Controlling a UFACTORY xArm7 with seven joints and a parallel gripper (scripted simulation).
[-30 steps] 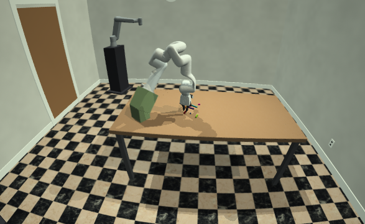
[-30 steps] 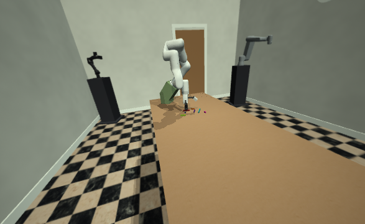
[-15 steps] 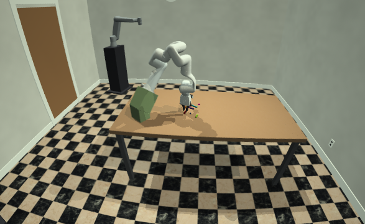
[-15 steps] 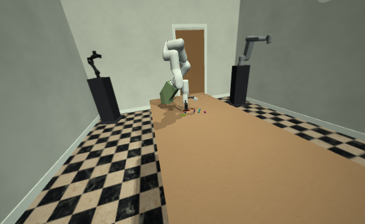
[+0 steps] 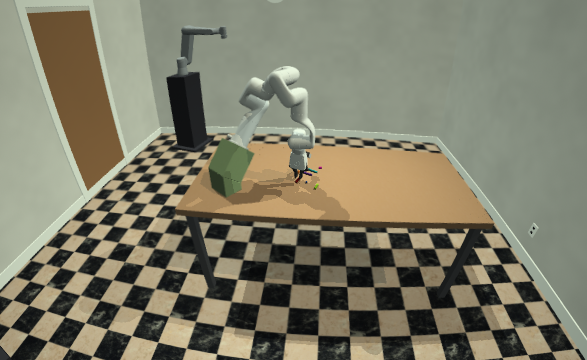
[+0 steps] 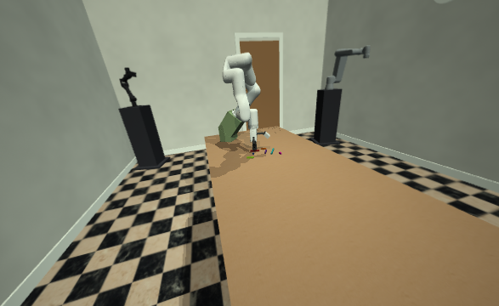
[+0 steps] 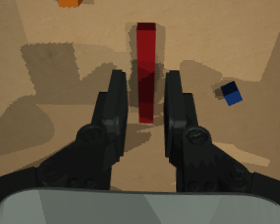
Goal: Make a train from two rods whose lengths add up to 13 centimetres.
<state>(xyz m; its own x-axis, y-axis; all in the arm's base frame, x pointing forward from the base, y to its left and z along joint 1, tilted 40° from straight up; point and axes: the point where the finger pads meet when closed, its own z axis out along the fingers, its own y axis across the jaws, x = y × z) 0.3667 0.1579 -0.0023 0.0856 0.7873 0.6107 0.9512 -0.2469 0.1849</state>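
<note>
Right now the red rod is 30 mm below my hand. The rest, counted from my hand: orange rod 70 mm to the left, 30 mm below, 30 mm behind; then small blue rod 60 mm ahead, 30 mm below, 20 mm to the right; then purple rod 80 mm to the left, 30 mm below, 30 mm ahead.
</note>
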